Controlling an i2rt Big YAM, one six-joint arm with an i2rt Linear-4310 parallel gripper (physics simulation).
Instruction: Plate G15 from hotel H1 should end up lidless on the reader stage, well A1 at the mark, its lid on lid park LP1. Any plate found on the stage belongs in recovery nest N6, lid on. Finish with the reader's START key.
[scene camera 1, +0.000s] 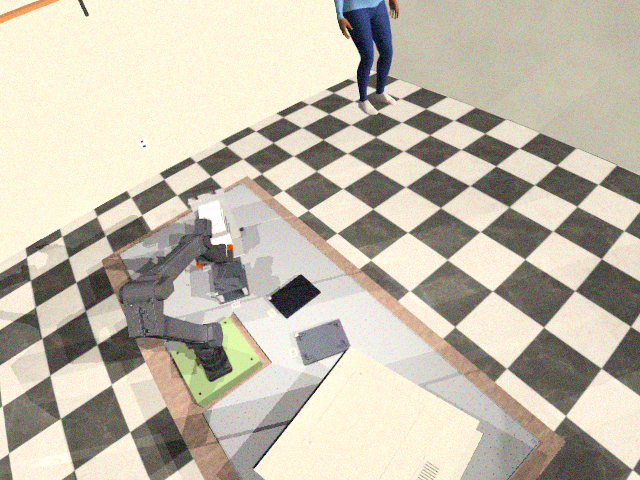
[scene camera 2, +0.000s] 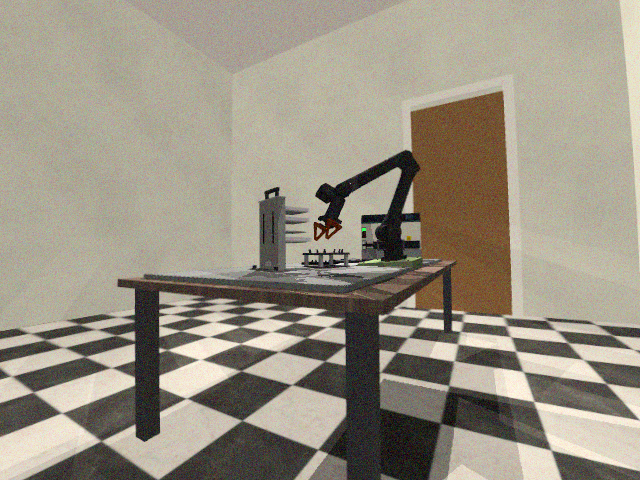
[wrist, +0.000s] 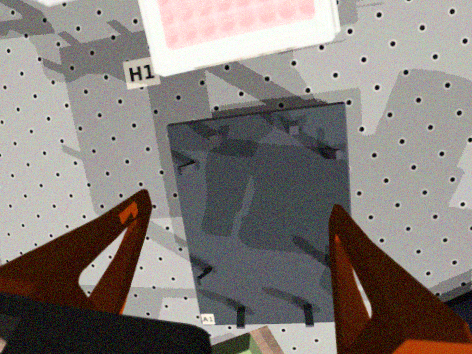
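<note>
My gripper is open and empty, fingers pointing down above a dark grey raised platform. The platform has small posts and an A1 label at one corner, and bears no plate. Hotel H1 stands beside it, with several pale plates or shelves jutting toward the gripper. A white plate with pink wells shows at the top of the wrist view, near the H1 label. Plate names are not readable. The cream reader is partly cut off; its stage and START key cannot be made out.
A black pad and a flat grey nest with corner pieces lie between the platform and the reader. The arm stands on a green base. Wooden edging borders the table. A person stands on the floor beyond it.
</note>
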